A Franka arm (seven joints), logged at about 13 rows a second.
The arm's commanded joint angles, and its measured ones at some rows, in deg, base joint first. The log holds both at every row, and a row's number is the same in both.
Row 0, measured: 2.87, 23.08, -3.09, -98.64, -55.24, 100.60, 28.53
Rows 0 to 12, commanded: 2.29, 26.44, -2.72, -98.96, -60.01, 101.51, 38.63; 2.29, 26.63, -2.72, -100.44, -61.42, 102.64, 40.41; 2.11, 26.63, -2.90, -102.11, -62.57, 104.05, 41.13; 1.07, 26.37, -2.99, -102.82, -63.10, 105.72, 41.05; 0.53, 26.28, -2.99, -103.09, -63.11, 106.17, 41.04; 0.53, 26.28, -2.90, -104.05, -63.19, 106.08, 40.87; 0.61, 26.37, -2.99, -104.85, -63.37, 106.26, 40.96; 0.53, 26.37, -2.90, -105.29, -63.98, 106.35, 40.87; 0.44, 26.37, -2.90, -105.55, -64.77, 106.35, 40.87; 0.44, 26.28, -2.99, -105.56, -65.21, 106.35, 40.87; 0.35, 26.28, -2.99, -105.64, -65.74, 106.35, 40.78; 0.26, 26.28, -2.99, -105.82, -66.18, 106.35, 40.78; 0.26, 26.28, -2.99, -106.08, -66.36, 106.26, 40.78
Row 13, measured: 0.83, 27.76, -3.28, -103.94, -64.64, 105.45, 40.14
